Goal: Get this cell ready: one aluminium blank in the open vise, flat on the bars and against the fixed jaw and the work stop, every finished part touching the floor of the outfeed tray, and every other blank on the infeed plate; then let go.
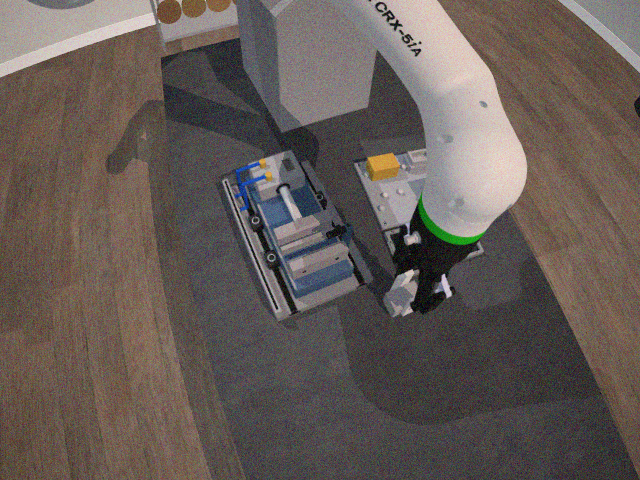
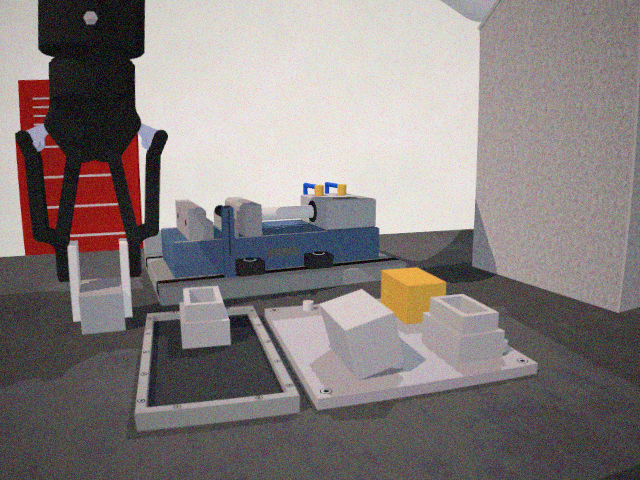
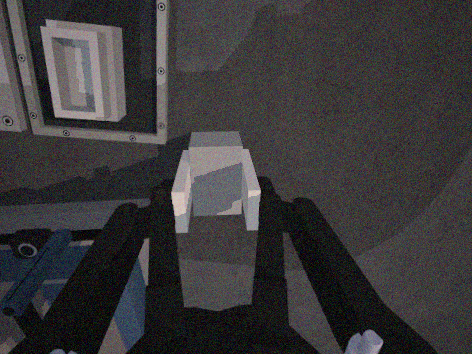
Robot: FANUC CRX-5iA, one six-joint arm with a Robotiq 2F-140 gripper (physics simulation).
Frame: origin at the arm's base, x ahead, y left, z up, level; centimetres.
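Seen in the pictures: gripper, fingertip midpoint: [image 1: 403,300] [image 2: 103,314] [image 3: 216,165].
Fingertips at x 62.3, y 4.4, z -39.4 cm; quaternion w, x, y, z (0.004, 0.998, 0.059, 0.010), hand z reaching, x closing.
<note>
Pixels of each thing's top centre, then the offset from my fingertips to it. "*": a spot on its surface instead.
- grey aluminium blank, middle of its top: [image 3: 217,183] [image 2: 100,286] [image 1: 405,295] dy -0.2, dx +0.0, dz +2.7 cm
- vise, middle of its top: [image 2: 267,196] [image 1: 292,207] dy -15.6, dx -18.9, dz +9.0 cm
- hollow stepped finished part, middle of its top: [image 3: 74,76] [image 2: 202,295] dy +6.7, dx -9.3, dz +3.2 cm
- infeed plate, surface spot: [image 2: 297,335] * dy +9.5, dx -16.9, dz -0.1 cm
- yellow block, middle of its top: [image 2: 412,275] [image 1: 383,161] dy +6.5, dx -28.7, dz +3.5 cm
- work stop's blue post, middle of its top: [image 3: 9,310] [image 2: 227,207] [image 1: 348,225] dy -7.3, dx -13.0, dz +8.9 cm
My gripper [image 1: 405,295] [image 2: 100,289] [image 3: 216,165] is shut on a grey aluminium blank [image 1: 398,302] [image 2: 102,315] [image 3: 217,162], roughly level, low beside the outfeed tray; whether it touches the table is unclear. The vise [image 1: 320,276] [image 2: 289,248] is open, with no blank between its fixed jaw [image 1: 317,260] [image 2: 193,221] and moving jaw [image 1: 298,230] [image 2: 246,218]. One hollow stepped finished part [image 2: 205,330] [image 3: 116,75] is in the outfeed tray [image 2: 217,408] [image 3: 100,136]. Another finished part [image 2: 462,335] stands on the infeed plate [image 2: 297,335]. A blank [image 2: 361,335] leans tilted on that plate.
A yellow block [image 1: 382,166] [image 2: 413,294] stands at the infeed plate's back side. The work stop's blue post [image 2: 227,242] rises beside the vise jaws. The grey robot pedestal [image 1: 320,67] [image 2: 558,155] stands behind. A red cabinet [image 2: 93,191] is in the background.
</note>
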